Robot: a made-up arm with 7 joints. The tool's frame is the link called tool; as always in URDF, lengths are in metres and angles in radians. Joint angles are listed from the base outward.
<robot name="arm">
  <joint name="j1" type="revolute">
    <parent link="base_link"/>
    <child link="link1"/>
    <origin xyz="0 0 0.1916"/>
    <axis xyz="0 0 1"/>
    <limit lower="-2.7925" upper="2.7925"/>
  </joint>
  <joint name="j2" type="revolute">
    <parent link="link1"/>
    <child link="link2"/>
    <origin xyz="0 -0.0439 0.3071"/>
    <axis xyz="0 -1 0"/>
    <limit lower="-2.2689" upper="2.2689"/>
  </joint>
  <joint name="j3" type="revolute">
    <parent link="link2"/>
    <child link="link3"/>
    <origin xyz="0 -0.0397 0.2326"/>
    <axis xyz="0 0 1"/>
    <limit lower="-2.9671" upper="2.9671"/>
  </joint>
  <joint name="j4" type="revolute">
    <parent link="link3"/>
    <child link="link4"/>
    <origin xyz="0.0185 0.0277 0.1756"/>
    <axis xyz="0 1 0"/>
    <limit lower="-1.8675" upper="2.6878"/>
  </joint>
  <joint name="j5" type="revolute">
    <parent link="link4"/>
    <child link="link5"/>
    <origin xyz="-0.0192 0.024 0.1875"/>
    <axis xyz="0 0 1"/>
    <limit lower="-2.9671" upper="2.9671"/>
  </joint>
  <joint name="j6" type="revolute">
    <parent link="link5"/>
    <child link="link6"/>
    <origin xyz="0 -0.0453 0.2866"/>
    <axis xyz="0 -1 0"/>
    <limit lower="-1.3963" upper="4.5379"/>
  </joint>
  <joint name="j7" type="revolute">
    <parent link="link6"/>
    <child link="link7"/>
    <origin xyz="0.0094 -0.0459 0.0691"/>
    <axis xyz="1 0 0"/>
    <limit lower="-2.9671" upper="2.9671"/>
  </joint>
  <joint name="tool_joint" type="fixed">
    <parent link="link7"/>
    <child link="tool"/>
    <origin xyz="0 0 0" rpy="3.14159 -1.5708 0"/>
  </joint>
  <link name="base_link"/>
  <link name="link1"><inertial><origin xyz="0.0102 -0.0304 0.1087"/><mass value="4.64"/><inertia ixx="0.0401" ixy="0" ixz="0" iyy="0.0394" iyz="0.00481" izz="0.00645"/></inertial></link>
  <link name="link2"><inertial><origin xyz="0.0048 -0.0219 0.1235"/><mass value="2.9"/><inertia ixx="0.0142" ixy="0" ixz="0" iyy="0.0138" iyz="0.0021" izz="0.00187"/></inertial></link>
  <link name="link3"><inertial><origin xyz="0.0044 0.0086 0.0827"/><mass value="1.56"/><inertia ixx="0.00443" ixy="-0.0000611" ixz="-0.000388" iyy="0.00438" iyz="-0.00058" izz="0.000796"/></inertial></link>
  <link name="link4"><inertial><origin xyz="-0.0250 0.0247 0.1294"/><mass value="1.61"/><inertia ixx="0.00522" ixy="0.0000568" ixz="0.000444" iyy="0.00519" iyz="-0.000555" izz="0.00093"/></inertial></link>
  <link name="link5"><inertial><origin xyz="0.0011 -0.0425 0.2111"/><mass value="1.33"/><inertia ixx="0.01" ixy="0" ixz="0" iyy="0.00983" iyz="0.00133" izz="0.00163"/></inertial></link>
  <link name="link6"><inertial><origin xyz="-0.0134 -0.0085 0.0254"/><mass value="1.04"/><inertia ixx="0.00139" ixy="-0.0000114" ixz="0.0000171" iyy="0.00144" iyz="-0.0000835" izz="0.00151"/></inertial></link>
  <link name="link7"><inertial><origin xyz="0.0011 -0.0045 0.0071"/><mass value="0.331"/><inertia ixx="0.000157" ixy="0" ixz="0" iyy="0.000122" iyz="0" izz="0.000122"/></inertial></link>
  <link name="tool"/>
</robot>
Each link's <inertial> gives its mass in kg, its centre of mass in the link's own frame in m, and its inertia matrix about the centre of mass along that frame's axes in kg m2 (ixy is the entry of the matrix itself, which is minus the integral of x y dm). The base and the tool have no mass. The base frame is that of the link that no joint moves.
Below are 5 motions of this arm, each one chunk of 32 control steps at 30 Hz.
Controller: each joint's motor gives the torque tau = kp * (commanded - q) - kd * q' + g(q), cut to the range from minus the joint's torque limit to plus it. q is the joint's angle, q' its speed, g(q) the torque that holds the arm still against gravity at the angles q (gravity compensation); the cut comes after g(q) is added. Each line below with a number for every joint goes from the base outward.
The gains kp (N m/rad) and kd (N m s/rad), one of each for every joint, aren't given. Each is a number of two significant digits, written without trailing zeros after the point. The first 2 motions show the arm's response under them.
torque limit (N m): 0.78 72 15 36 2.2 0.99 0.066
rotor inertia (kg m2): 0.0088 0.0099 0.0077 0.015 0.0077 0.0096 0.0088
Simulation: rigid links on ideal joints. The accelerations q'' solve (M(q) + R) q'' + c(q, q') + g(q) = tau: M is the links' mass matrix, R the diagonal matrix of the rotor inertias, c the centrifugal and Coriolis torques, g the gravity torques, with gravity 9.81 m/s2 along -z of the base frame. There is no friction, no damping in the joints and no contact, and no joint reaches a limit. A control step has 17 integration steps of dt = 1/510 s. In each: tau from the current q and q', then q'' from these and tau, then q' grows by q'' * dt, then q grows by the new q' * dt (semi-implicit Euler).
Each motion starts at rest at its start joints. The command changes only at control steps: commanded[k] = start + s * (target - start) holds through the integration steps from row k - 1 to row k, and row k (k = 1, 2, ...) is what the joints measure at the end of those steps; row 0 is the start. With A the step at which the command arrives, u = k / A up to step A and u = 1 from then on. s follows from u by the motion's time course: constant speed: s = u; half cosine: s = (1 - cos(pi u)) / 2; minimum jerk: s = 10 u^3 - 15 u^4 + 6 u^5; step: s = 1 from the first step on.
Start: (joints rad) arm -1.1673 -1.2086 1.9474 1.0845 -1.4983 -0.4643 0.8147
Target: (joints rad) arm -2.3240 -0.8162 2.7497 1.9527 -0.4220 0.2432 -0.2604
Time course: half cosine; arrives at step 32
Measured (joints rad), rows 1 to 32:
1: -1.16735 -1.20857 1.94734 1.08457 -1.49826 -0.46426 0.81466
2: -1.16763 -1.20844 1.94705 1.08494 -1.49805 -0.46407 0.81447
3: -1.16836 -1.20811 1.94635 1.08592 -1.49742 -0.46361 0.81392
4: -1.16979 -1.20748 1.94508 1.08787 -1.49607 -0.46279 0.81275
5: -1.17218 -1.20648 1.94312 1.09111 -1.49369 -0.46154 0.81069
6: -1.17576 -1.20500 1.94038 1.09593 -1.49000 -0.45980 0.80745
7: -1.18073 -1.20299 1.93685 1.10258 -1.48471 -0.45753 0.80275
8: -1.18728 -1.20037 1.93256 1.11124 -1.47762 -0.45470 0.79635
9: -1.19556 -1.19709 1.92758 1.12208 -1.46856 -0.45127 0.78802
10: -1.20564 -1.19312 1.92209 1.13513 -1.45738 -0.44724 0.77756
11: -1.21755 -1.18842 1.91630 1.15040 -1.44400 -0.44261 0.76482
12: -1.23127 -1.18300 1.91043 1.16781 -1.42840 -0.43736 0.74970
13: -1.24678 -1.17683 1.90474 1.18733 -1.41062 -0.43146 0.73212
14: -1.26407 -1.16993 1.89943 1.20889 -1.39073 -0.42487 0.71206
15: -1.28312 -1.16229 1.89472 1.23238 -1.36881 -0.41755 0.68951
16: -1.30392 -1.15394 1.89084 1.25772 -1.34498 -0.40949 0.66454
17: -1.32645 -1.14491 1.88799 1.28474 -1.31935 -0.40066 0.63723
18: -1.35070 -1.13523 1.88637 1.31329 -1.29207 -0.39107 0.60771
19: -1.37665 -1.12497 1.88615 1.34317 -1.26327 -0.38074 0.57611
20: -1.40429 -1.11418 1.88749 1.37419 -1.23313 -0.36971 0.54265
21: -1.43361 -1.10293 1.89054 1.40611 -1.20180 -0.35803 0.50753
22: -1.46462 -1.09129 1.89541 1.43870 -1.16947 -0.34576 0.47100
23: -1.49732 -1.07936 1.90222 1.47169 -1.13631 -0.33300 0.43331
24: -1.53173 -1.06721 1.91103 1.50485 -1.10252 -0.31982 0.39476
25: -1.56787 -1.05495 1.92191 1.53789 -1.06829 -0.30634 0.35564
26: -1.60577 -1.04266 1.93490 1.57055 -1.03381 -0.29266 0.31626
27: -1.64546 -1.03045 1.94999 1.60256 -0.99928 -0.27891 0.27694
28: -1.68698 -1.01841 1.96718 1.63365 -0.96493 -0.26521 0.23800
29: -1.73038 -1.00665 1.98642 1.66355 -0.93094 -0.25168 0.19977
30: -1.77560 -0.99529 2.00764 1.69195 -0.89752 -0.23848 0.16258
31: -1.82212 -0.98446 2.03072 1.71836 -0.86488 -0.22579 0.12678
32: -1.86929 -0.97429 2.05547 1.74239 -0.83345 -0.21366 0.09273
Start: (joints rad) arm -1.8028 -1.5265 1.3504 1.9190 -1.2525 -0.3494 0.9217
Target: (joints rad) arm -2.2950 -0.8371 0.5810 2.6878 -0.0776 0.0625 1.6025
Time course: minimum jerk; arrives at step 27
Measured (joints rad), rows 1 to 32:
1: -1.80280 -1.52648 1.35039 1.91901 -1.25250 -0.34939 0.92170
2: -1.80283 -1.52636 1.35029 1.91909 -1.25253 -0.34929 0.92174
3: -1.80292 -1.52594 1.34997 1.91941 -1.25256 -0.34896 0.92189
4: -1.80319 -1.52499 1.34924 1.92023 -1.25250 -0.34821 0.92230
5: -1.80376 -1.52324 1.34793 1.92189 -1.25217 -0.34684 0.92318
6: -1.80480 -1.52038 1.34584 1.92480 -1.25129 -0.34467 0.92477
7: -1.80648 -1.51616 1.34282 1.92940 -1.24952 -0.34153 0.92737
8: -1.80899 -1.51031 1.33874 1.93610 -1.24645 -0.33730 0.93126
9: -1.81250 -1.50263 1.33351 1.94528 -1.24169 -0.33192 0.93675
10: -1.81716 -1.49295 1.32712 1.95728 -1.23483 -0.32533 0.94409
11: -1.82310 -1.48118 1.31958 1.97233 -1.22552 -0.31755 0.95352
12: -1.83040 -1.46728 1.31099 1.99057 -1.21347 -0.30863 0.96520
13: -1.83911 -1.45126 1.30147 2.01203 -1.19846 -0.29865 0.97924
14: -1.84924 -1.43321 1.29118 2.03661 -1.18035 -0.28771 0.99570
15: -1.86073 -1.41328 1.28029 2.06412 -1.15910 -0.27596 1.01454
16: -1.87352 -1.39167 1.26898 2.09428 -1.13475 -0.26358 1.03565
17: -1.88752 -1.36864 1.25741 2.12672 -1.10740 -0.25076 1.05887
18: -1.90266 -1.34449 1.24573 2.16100 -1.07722 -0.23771 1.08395
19: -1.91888 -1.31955 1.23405 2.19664 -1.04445 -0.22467 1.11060
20: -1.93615 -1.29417 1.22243 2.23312 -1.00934 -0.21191 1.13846
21: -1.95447 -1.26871 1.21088 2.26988 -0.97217 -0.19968 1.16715
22: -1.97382 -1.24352 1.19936 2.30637 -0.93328 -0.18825 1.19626
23: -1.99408 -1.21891 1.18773 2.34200 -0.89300 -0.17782 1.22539
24: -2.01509 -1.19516 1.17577 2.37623 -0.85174 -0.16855 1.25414
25: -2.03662 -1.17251 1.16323 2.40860 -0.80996 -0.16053 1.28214
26: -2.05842 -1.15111 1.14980 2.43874 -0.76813 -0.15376 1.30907
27: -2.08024 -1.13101 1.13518 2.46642 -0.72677 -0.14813 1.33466
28: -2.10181 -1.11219 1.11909 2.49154 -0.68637 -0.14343 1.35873
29: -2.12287 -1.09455 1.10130 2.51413 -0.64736 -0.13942 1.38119
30: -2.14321 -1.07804 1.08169 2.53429 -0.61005 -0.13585 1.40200
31: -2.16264 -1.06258 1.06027 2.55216 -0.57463 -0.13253 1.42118
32: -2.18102 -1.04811 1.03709 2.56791 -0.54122 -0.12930 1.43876
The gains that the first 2 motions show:
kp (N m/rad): 6.9 68 1.2 21 0.57 0.24 0.23
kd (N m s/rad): 2.4 35 0.74 7.1 0.35 0.23 0.099
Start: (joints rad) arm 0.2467 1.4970 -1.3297 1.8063 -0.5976 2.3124 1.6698
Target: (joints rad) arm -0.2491 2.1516 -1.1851 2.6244 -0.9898 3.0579 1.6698
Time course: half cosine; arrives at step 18
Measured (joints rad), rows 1 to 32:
1: 0.24666 1.49723 -1.32955 1.80654 -0.59797 2.31232 1.66979
2: 0.24644 1.49821 -1.32891 1.80768 -0.59958 2.31200 1.66975
3: 0.24579 1.50048 -1.32748 1.81064 -0.60325 2.31135 1.66965
4: 0.24440 1.50452 -1.32500 1.81631 -0.60941 2.31047 1.66949
5: 0.24202 1.51071 -1.32131 1.82547 -0.61820 2.30956 1.66926
6: 0.23838 1.51933 -1.31634 1.83873 -0.62950 2.30893 1.66896
7: 0.23330 1.53058 -1.31015 1.85649 -0.64300 2.30895 1.66861
8: 0.22666 1.54454 -1.30289 1.87890 -0.65830 2.31001 1.66823
9: 0.21846 1.56119 -1.29480 1.90588 -0.67496 2.31251 1.66785
10: 0.20874 1.58039 -1.28623 1.93716 -0.69253 2.31678 1.66748
11: 0.19758 1.60192 -1.27756 1.97232 -0.71056 2.32308 1.66715
12: 0.18507 1.62543 -1.26920 2.01080 -0.72854 2.33158 1.66688
13: 0.17129 1.65052 -1.26156 2.05189 -0.74598 2.34239 1.66670
14: 0.15634 1.67671 -1.25500 2.09482 -0.76236 2.35554 1.66661
15: 0.14029 1.70347 -1.24980 2.13869 -0.77717 2.37100 1.66665
16: 0.12324 1.73024 -1.24617 2.18257 -0.78994 2.38865 1.66682
17: 0.10528 1.75642 -1.24422 2.22549 -0.80024 2.40831 1.66715
18: 0.08648 1.78145 -1.24397 2.26649 -0.80768 2.42969 1.66763
19: 0.06697 1.80499 -1.24527 2.30477 -0.81227 2.45241 1.66825
20: 0.04685 1.82705 -1.24782 2.33996 -0.81455 2.47598 1.66899
21: 0.02635 1.84775 -1.25130 2.37188 -0.81529 2.50001 1.66979
22: 0.00565 1.86717 -1.25540 2.40059 -0.81518 2.52409 1.67058
23: -0.01510 1.88538 -1.25989 2.42622 -0.81480 2.54791 1.67132
24: -0.03574 1.90245 -1.26451 2.44899 -0.81451 2.57121 1.67198
25: -0.05611 1.91845 -1.26904 2.46913 -0.81458 2.59379 1.67253
26: -0.07608 1.93345 -1.27328 2.48689 -0.81517 2.61552 1.67295
27: -0.09551 1.94750 -1.27705 2.50249 -0.81637 2.63632 1.67324
28: -0.11428 1.96065 -1.28020 2.51618 -0.81823 2.65612 1.67340
29: -0.13227 1.97297 -1.28260 2.52817 -0.82076 2.67491 1.67344
30: -0.14938 1.98451 -1.28417 2.53867 -0.82393 2.69268 1.67338
31: -0.16555 1.99530 -1.28485 2.54786 -0.82771 2.70944 1.67323
32: -0.18071 2.00540 -1.28460 2.55590 -0.83205 2.72522 1.67300

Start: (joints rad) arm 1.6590 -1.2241 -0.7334 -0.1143 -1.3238 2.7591 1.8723
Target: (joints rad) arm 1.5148 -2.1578 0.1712 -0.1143 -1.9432 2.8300 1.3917
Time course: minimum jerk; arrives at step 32
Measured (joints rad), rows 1 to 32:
1: 1.65900 -1.22411 -0.73337 -0.11431 -1.32381 2.75910 1.87230
2: 1.65898 -1.22418 -0.73312 -0.11438 -1.32385 2.75910 1.87228
3: 1.65894 -1.22442 -0.73232 -0.11461 -1.32397 2.75913 1.87221
4: 1.65884 -1.22499 -0.73049 -0.11508 -1.32420 2.75920 1.87200
5: 1.65869 -1.22607 -0.72717 -0.11589 -1.32456 2.75938 1.87157
6: 1.65847 -1.22790 -0.72185 -0.11713 -1.32510 2.75971 1.87077
7: 1.65819 -1.23069 -0.71410 -0.11883 -1.32586 2.76026 1.86947
8: 1.65784 -1.23469 -0.70357 -0.12103 -1.32692 2.76107 1.86750
9: 1.65744 -1.24014 -0.69000 -0.12374 -1.32840 2.76218 1.86470
10: 1.65700 -1.24723 -0.67325 -0.12694 -1.33044 2.76360 1.86093
11: 1.65655 -1.25616 -0.65328 -0.13059 -1.33321 2.76534 1.85603
12: 1.65612 -1.26709 -0.63018 -0.13463 -1.33692 2.76736 1.84990
13: 1.65572 -1.28014 -0.60415 -0.13897 -1.34174 2.76962 1.84244
14: 1.65538 -1.29537 -0.57547 -0.14353 -1.34787 2.77207 1.83359
15: 1.65510 -1.31282 -0.54453 -0.14817 -1.35545 2.77462 1.82332
16: 1.65488 -1.33246 -0.51175 -0.15278 -1.36461 2.77723 1.81163
17: 1.65471 -1.35424 -0.47764 -0.15722 -1.37540 2.77981 1.79856
18: 1.65457 -1.37803 -0.44272 -0.16134 -1.38783 2.78231 1.78420
19: 1.65440 -1.40368 -0.40751 -0.16499 -1.40184 2.78468 1.76864
20: 1.65417 -1.43100 -0.37256 -0.16803 -1.41733 2.78688 1.75204
21: 1.65379 -1.45976 -0.33836 -0.17033 -1.43414 2.78889 1.73454
22: 1.65321 -1.48971 -0.30540 -0.17175 -1.45209 2.79068 1.71635
23: 1.65234 -1.52058 -0.27412 -0.17220 -1.47097 2.79226 1.69766
24: 1.65114 -1.55207 -0.24488 -0.17160 -1.49054 2.79362 1.67870
25: 1.64952 -1.58389 -0.21801 -0.16990 -1.51059 2.79476 1.65968
26: 1.64745 -1.61573 -0.19376 -0.16711 -1.53091 2.79569 1.64082
27: 1.64488 -1.64729 -0.17231 -0.16324 -1.55130 2.79640 1.62233
28: 1.64180 -1.67831 -0.15376 -0.15838 -1.57160 2.79690 1.60442
29: 1.63820 -1.70852 -0.13814 -0.15264 -1.59168 2.79718 1.58726
30: 1.63409 -1.73771 -0.12537 -0.14617 -1.61145 2.79723 1.57100
31: 1.62950 -1.76571 -0.11527 -0.13919 -1.63087 2.79704 1.55574
32: 1.62448 -1.79241 -0.10753 -0.13191 -1.64990 2.79661 1.54155

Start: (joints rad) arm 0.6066 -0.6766 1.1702 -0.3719 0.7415 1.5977 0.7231
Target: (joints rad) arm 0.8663 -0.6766 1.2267 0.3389 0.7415 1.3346 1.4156
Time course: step
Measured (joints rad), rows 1 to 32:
1: 0.58119 -0.67506 1.16743 -0.32949 0.71592 1.59973 0.72718
2: 0.54428 -0.67341 1.15946 -0.26975 0.69778 1.59668 0.73802
3: 0.50991 -0.67167 1.15250 -0.21359 0.69126 1.58857 0.75575
4: 0.47983 -0.67005 1.14914 -0.16273 0.68948 1.57789 0.78068
5: 0.45394 -0.66884 1.14962 -0.11680 0.68899 1.56630 0.81246
6: 0.43181 -0.66818 1.15294 -0.07520 0.68866 1.55473 0.84868
7: 0.41305 -0.66805 1.15772 -0.03745 0.68829 1.54364 0.88713
8: 0.39736 -0.66831 1.16281 -0.00313 0.68793 1.53323 0.92620
9: 0.38454 -0.66885 1.16747 0.02804 0.68760 1.52356 0.96478
10: 0.37440 -0.66955 1.17134 0.05633 0.68726 1.51464 1.00209
11: 0.36679 -0.67032 1.17433 0.08198 0.68685 1.50642 1.03763
12: 0.36156 -0.67112 1.17646 0.10520 0.68635 1.49883 1.07110
13: 0.35854 -0.67192 1.17784 0.12622 0.68573 1.49182 1.10233
14: 0.35760 -0.67268 1.17855 0.14523 0.68498 1.48530 1.13126
15: 0.35860 -0.67342 1.17871 0.16241 0.68411 1.47921 1.15791
16: 0.36141 -0.67412 1.17839 0.17794 0.68314 1.47350 1.18234
17: 0.36592 -0.67479 1.17769 0.19197 0.68207 1.46811 1.20465
18: 0.37202 -0.67542 1.17665 0.20464 0.68093 1.46300 1.22497
19: 0.37962 -0.67601 1.17534 0.21609 0.67973 1.45813 1.24342
20: 0.38863 -0.67658 1.17380 0.22643 0.67848 1.45347 1.26013
21: 0.39898 -0.67711 1.17207 0.23577 0.67719 1.44898 1.27525
22: 0.41060 -0.67761 1.17017 0.24420 0.67588 1.44466 1.28890
23: 0.42342 -0.67809 1.16815 0.25181 0.67455 1.44048 1.30121
24: 0.43739 -0.67855 1.16600 0.25869 0.67321 1.43641 1.31230
25: 0.45247 -0.67899 1.16376 0.26490 0.67188 1.43246 1.32227
26: 0.46860 -0.67941 1.16144 0.27050 0.67055 1.42860 1.33125
27: 0.48575 -0.67982 1.15904 0.27557 0.66923 1.42483 1.33931
28: 0.50389 -0.68021 1.15657 0.28015 0.66794 1.42113 1.34654
29: 0.52297 -0.68059 1.15403 0.28428 0.66666 1.41750 1.35303
30: 0.54297 -0.68097 1.15144 0.28803 0.66541 1.41393 1.35886
31: 0.56374 -0.68133 1.14888 0.29153 0.66426 1.41038 1.36407
32: 0.58494 -0.68167 1.14661 0.29507 0.66360 1.40675 1.36875

